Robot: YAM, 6 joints.
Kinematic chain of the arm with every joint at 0, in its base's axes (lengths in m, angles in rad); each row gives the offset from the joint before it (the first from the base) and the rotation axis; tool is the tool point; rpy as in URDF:
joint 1: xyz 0 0 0.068 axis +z
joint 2: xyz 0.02 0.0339 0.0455 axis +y
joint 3: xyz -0.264 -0.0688 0 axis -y
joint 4: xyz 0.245 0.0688 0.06 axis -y
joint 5: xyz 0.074 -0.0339 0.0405 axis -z
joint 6: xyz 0.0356 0 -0.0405 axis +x
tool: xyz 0 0 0 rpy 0 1.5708 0
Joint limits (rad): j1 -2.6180..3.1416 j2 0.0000..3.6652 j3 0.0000..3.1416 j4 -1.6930..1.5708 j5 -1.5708..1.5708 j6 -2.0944..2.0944
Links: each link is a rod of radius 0.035 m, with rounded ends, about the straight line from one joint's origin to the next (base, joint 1, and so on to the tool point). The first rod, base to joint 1, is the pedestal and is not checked.
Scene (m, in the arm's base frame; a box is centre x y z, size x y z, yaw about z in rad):
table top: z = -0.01
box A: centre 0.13 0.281 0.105 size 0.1 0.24 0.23 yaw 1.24
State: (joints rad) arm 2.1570 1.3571 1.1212 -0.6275 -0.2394 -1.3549
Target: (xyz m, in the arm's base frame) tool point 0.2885 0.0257 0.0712
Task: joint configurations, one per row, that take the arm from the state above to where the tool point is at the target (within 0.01 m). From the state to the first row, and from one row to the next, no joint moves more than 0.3 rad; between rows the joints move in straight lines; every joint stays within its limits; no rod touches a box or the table.
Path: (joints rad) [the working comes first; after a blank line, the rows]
Joints at the target: 0.0905 1.9354 0.9042 -0.5565 0.0135 -1.3549
Straight joint move there: touches box A.

1: 1.8861 1.3826 1.2051 -0.6433 -0.1046 -1.5028
2: 1.6151 1.4081 1.2891 -0.6592 0.0301 -1.6507
3: 1.3442 1.4336 1.3730 -0.6750 0.1649 -1.7986
4: 1.0733 1.4590 1.4570 -0.6909 0.2997 -1.9465
5: 0.8023 1.4845 1.5409 -0.7067 0.4344 -2.0944
6: 0.5651 1.6348 1.3287 -0.6567 0.2941 -1.8479
7: 0.3278 1.7851 1.1164 -0.6066 0.1538 -1.6014
8: 0.0905 1.9354 0.9042 -0.5565 0.0135 -1.3549

